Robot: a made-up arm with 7 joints.
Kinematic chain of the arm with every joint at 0, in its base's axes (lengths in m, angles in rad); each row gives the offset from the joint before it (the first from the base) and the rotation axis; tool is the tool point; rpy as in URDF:
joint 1: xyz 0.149 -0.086 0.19 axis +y
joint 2: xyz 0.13 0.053 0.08 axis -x
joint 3: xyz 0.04 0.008 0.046 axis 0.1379 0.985 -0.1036
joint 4: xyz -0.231 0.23 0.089 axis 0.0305 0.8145 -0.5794
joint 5: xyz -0.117 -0.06 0 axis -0.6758 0.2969 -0.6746
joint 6: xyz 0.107 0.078 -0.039 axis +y
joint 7: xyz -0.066 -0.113 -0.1 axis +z
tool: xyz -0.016 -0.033 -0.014 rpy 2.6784 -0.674 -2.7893
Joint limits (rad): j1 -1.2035..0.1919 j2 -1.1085..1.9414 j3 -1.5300..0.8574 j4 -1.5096..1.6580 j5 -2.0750..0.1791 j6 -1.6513..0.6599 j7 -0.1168..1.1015
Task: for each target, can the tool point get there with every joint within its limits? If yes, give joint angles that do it. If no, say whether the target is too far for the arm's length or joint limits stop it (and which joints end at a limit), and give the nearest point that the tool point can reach.
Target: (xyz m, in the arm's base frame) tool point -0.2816 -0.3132 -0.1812
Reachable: no: joint limits stop it (at a limit: joint 2, joint 5, joint 7) | nearest point -0.1113 -0.2079 -0.0344 | short by 0.248 m
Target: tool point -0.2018 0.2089 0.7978
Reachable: no: joint limits stop it (at a limit: joint 3, joint 5, joint 7) | nearest point -0.1754 0.1883 0.7521 | short by 0.057 m
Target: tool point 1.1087 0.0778 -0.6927
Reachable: no: too far | nearest point 0.5008 0.1688 -0.1335 | short by 0.831 m
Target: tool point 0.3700 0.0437 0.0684
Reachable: yes | joints -0.3057 0.5153 -1.3369 -0.0510 -0.6497 -0.6368 0.5637
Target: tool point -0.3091 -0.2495 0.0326
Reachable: no: joint limits stop it (at a limit: joint 1, joint 2, joint 5) | nearest point -0.2987 -0.1915 0.1079 | short by 0.096 m
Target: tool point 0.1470 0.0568 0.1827
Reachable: yes | joints -0.8344 0.0657 -0.2266 -0.4468 -0.0108 -0.1692 0.2400
